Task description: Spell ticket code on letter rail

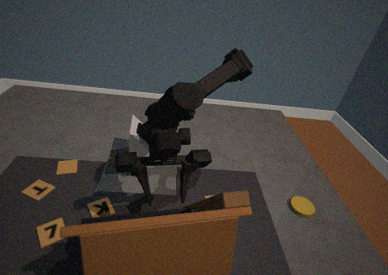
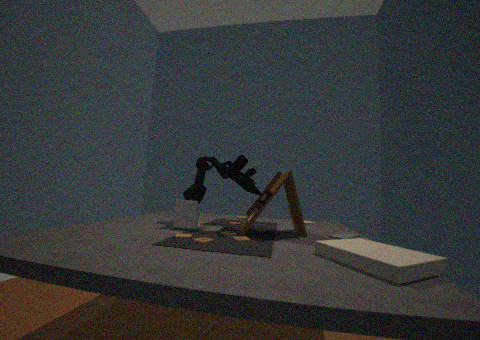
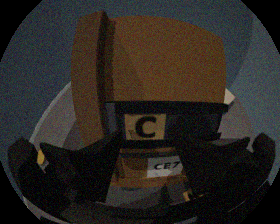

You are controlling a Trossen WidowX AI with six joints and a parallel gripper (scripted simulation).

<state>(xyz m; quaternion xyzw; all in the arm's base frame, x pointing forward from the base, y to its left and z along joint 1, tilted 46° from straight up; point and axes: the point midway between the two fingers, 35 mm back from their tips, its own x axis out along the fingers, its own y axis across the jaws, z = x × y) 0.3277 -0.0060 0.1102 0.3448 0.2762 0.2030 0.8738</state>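
My gripper tip is 3 cm past the ticket, 5 cm to the left of it and 9 cm above it. Also, from my gripper tip: dark mat (15 cm behind, 8 cm to the right, 17 cm below); tile (27 cm behind, 30 cm to the right, 17 cm below); long white slab (38 cm ahead, 42 cm to the right, 15 cm below).
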